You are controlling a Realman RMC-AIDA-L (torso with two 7-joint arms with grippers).
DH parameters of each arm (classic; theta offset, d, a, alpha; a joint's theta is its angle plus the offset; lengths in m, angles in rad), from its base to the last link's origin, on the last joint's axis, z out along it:
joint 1: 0 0.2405 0 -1.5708
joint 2: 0 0 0 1.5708
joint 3: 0 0.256 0 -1.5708
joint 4: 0 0 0 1.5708
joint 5: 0 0.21 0 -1.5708
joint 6: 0 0 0 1.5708
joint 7: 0 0.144 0 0
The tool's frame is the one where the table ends.
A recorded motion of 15 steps. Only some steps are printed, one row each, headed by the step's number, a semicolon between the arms.
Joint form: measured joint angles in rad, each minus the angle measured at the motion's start. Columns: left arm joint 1, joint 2, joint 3, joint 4, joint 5, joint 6, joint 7; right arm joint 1, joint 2, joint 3, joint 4, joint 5, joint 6, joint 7.
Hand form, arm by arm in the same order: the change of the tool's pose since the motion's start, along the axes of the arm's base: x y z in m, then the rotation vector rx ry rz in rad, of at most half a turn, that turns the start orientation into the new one. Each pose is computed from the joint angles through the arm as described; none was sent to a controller.
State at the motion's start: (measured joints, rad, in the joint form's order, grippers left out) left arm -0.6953 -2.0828 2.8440 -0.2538 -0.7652 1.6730 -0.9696; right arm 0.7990 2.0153 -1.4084 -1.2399 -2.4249 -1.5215 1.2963
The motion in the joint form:
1: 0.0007 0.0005 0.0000 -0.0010 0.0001 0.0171 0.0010; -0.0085 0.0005 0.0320 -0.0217 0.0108 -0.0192 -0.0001
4: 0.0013 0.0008 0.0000 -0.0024 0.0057 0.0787 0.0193; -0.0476 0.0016 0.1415 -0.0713 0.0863 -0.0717 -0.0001
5: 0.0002 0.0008 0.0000 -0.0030 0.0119 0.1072 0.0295; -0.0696 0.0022 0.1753 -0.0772 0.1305 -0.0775 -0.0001
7: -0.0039 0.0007 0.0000 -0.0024 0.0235 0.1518 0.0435; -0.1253 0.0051 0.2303 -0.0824 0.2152 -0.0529 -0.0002
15: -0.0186 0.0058 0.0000 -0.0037 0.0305 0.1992 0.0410; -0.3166 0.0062 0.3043 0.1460 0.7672 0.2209 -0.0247
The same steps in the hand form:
1: 0.0013 -0.0016 0.0011 -0.0005 -0.0076 -0.0137; -0.0013 -0.0006 0.0066 0.0082 0.0273 -0.0097
4: 0.0068 -0.0078 0.0038 0.0020 -0.0272 -0.0735; -0.0011 -0.0049 0.0267 0.0255 0.1530 -0.0616
5: 0.0097 -0.0107 0.0046 0.0015 -0.0339 -0.1040; 0.0015 -0.0072 0.0317 0.0298 0.2130 -0.0876
7: 0.0149 -0.0152 0.0055 -0.0030 -0.0466 -0.1539; 0.0107 -0.0097 0.0406 0.0671 0.3336 -0.1396
15: 0.0225 -0.0165 0.0095 -0.0128 -0.0661 -0.2075; 0.0561 -0.0061 0.0540 0.2543 0.9603 -0.4577

